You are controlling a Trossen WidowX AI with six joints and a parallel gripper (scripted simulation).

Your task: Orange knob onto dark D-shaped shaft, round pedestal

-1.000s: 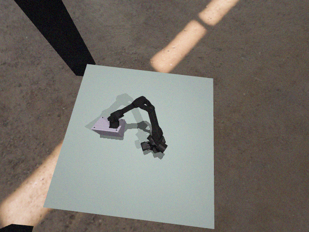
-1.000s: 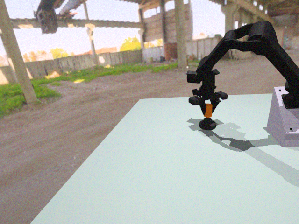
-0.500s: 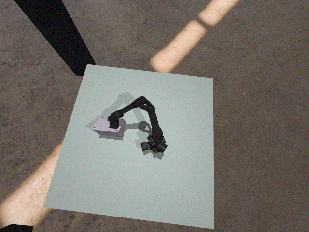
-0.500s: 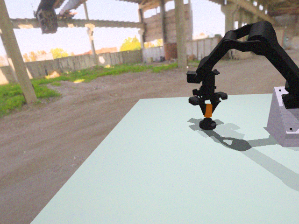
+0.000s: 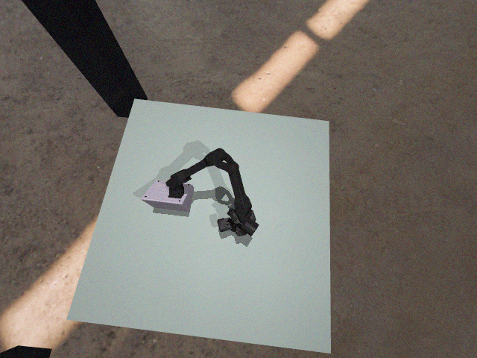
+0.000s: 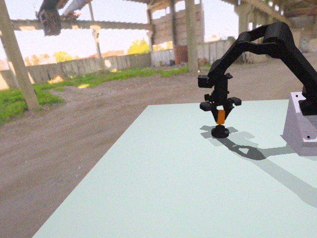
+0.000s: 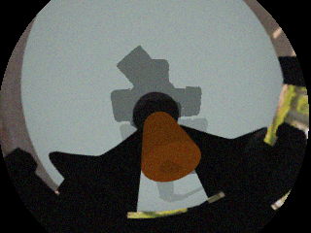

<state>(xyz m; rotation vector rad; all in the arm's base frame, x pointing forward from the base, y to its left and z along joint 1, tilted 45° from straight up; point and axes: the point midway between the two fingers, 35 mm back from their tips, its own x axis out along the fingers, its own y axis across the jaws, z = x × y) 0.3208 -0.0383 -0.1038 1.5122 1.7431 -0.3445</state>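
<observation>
My gripper tip is 20 mm below the orange knob. The rest, counted from my gripper tip: dark round pedestal 40 mm below.
</observation>
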